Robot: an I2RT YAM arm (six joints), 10 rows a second.
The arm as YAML. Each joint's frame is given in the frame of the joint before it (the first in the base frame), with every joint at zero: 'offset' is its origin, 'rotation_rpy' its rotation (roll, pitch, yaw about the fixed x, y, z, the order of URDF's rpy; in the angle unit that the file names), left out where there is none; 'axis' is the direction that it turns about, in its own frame. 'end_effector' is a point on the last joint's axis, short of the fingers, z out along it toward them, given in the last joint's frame.
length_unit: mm
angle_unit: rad
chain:
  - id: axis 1
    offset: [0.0, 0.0, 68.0]
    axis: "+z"
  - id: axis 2
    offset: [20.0, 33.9, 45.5]
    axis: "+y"
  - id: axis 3
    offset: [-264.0, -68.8, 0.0]
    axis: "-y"
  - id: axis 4
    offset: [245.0, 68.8, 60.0]
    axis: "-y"
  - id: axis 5
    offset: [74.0, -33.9, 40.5]
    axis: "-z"
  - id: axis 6
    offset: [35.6, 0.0, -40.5]
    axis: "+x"
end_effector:
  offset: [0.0, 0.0, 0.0]
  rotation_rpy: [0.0, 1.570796, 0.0]
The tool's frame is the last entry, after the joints.
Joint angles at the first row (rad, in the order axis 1, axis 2, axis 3, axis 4, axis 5, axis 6):
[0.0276, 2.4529, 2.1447, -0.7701, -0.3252, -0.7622]
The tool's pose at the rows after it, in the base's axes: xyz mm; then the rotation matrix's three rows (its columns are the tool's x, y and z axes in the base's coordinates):
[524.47, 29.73, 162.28], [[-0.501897, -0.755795, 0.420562], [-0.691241, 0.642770, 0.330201], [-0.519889, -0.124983, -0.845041]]
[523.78, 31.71, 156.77], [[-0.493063, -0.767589, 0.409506], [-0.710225, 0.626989, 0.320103], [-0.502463, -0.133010, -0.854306]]
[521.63, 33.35, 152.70], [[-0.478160, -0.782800, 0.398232], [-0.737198, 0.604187, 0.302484], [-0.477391, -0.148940, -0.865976]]
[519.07, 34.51, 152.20], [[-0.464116, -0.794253, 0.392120], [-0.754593, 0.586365, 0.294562], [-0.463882, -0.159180, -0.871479]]
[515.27, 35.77, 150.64], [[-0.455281, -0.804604, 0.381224], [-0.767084, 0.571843, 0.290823], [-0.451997, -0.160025, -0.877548]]
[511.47, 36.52, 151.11], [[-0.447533, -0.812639, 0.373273], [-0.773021, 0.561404, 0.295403], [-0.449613, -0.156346, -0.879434]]
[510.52, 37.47, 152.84], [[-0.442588, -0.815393, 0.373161], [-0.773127, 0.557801, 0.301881], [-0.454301, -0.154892, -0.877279]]
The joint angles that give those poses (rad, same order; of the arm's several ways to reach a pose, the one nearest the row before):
[0.0353, 2.4589, 2.1323, -0.7716, -0.3206, -0.7885]
[0.0399, 2.4651, 2.1247, -0.7716, -0.3084, -0.8098]
[0.0445, 2.4636, 2.1093, -0.7731, -0.2885, -0.8421]
[0.0475, 2.4544, 2.0924, -0.7731, -0.2792, -0.8651]
[0.0506, 2.4422, 2.0664, -0.7716, -0.2746, -0.8820]
[0.0521, 2.4268, 2.0417, -0.7701, -0.2792, -0.8927]
[0.0537, 2.4207, 2.0371, -0.7701, -0.2853, -0.8943]

